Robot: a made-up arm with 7 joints. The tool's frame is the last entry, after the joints.
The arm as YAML. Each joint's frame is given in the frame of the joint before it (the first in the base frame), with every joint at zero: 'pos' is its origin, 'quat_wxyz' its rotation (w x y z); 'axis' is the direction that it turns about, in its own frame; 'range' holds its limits. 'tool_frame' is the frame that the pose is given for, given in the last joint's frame.
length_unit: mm
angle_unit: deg
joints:
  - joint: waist
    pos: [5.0, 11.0, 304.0]
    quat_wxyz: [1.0, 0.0, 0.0, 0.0]
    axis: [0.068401, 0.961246, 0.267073]
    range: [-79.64, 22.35]
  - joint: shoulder
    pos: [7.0, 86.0, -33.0]
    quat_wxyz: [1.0, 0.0, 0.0, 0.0]
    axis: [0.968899, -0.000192, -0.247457]
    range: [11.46, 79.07]
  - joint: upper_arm
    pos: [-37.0, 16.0, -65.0]
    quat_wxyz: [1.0, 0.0, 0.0, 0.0]
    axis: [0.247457, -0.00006, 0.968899]
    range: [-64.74, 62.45]
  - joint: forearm
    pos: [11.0, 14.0, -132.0]
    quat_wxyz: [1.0, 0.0, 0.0, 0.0]
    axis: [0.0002, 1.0, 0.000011]
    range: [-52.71, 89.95]
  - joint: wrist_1
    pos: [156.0, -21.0, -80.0]
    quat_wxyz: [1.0, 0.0, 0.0, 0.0]
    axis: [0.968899, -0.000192, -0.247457]
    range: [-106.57, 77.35]
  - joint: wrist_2
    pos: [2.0, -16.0, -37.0]
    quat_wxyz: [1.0, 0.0, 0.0, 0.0]
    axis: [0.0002, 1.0, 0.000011]
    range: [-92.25, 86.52]
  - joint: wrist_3
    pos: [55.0, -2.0, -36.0]
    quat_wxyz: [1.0, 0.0, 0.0, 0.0]
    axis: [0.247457, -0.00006, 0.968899]
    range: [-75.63, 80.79]
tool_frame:
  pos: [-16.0, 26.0, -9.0]
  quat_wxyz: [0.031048, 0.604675, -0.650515, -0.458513]
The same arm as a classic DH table. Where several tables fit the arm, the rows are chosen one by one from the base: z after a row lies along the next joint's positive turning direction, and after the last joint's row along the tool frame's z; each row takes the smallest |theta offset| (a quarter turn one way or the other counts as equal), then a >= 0, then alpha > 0; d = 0 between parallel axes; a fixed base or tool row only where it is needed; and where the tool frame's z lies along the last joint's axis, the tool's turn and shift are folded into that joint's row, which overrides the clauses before.
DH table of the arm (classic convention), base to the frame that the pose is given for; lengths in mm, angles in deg. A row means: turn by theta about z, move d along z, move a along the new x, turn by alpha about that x. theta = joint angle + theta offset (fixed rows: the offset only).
base (fixed): theta_offset -4.07; d 300.9; a 4.2; alpha -74.51
waist: theta_offset -75.12; d 86.1; a -52.8; alpha -90
shoulder: theta_offset 74; d -4.8; a -16; alpha 90
upper_arm: theta_offset 90; d -197.3; a 43.3; alpha -90
forearm: theta_offset 90; d -7; a 38.9; alpha 90
wrist_1: theta_offset 0; d 182; a 35.4; alpha -90
wrist_2: theta_offset -90; d -18; a 62.2; alpha 90
wrist_3: theta_offset 37.8; d -5.3; a 5.4; alpha -134.99
tool (fixed): theta_offset 127.11; d 40.5; a 0; alpha 0
Joint limits (deg, base to tool): -79.64..22.35 11.46..79.07 -64.74..62.45 -52.71..89.95 -106.57..77.35 -92.25..86.52 -75.63..80.79

